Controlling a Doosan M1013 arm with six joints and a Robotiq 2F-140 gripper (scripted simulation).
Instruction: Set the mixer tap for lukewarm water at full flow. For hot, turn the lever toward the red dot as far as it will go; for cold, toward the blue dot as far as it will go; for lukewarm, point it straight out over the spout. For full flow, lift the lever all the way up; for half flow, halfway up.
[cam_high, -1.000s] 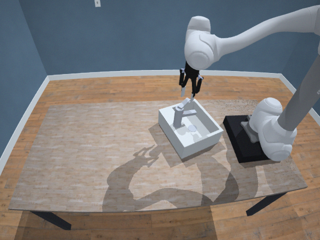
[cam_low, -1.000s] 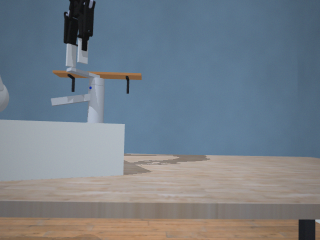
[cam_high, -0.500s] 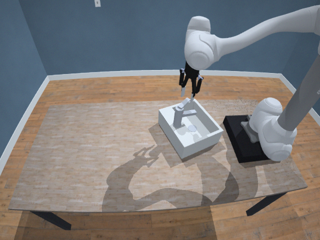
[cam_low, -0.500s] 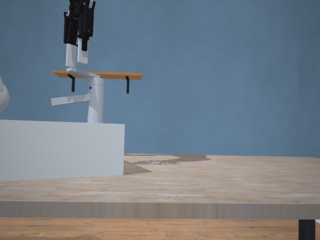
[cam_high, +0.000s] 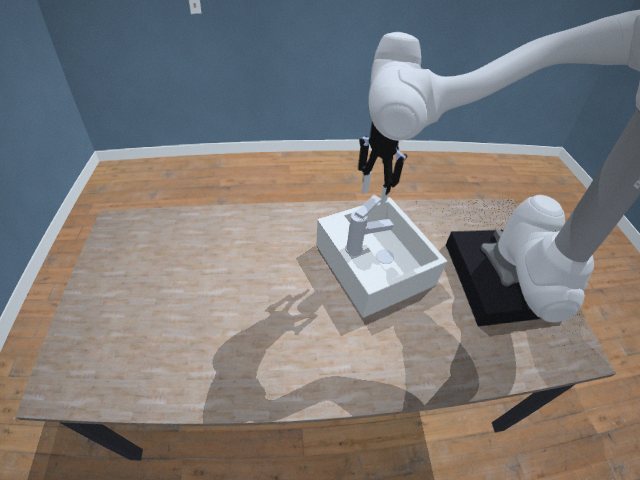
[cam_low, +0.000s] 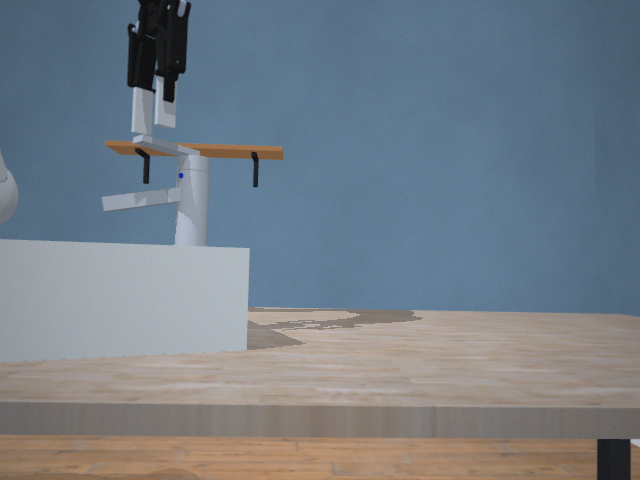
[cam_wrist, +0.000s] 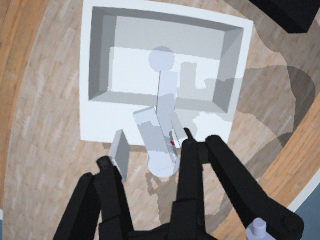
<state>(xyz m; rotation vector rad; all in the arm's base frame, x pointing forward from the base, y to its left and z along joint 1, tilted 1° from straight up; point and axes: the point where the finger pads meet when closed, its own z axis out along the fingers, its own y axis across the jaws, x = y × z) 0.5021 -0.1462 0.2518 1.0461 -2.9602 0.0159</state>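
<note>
My hand is 5 cm above the lever, 2 cm to the right of it and 2 cm short of it. Also, from my hand: white basin (29 cm below, 6 cm behind, 1 cm to the left); then grey mixer tap (10 cm below, 4 cm ahead, 3 cm to the left).
</note>
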